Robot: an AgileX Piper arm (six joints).
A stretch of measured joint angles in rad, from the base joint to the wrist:
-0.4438, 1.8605, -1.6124, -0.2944, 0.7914, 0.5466
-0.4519, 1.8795, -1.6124, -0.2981, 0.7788, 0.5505
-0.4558, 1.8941, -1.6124, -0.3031, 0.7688, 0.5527
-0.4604, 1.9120, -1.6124, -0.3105, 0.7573, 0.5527
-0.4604, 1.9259, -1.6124, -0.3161, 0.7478, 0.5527
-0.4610, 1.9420, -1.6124, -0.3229, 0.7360, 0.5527
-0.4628, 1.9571, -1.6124, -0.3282, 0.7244, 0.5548
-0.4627, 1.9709, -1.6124, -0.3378, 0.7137, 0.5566
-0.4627, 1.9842, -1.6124, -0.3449, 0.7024, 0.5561
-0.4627, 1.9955, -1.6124, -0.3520, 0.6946, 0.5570
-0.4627, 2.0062, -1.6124, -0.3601, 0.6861, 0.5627
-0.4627, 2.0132, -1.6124, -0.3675, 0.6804, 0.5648
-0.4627, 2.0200, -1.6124, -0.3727, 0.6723, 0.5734
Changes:
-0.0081, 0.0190, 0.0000, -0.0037, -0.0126, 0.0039
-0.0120, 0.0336, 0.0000, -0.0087, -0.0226, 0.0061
-0.0166, 0.0515, 0.0000, -0.0161, -0.0341, 0.0061
-0.0166, 0.0654, 0.0000, -0.0217, -0.0436, 0.0061
-0.0172, 0.0815, 0.0000, -0.0285, -0.0554, 0.0061
-0.0190, 0.0966, 0.0000, -0.0338, -0.0670, 0.0082
-0.0189, 0.1104, 0.0000, -0.0434, -0.0777, 0.0100
-0.0189, 0.1237, 0.0000, -0.0505, -0.0890, 0.0095
-0.0189, 0.1350, 0.0000, -0.0576, -0.0968, 0.0104
-0.0189, 0.1457, 0.0000, -0.0657, -0.1053, 0.0161
-0.0189, 0.1527, 0.0000, -0.0731, -0.1110, 0.0182
-0.0189, 0.1595, 0.0000, -0.0783, -0.1191, 0.0268

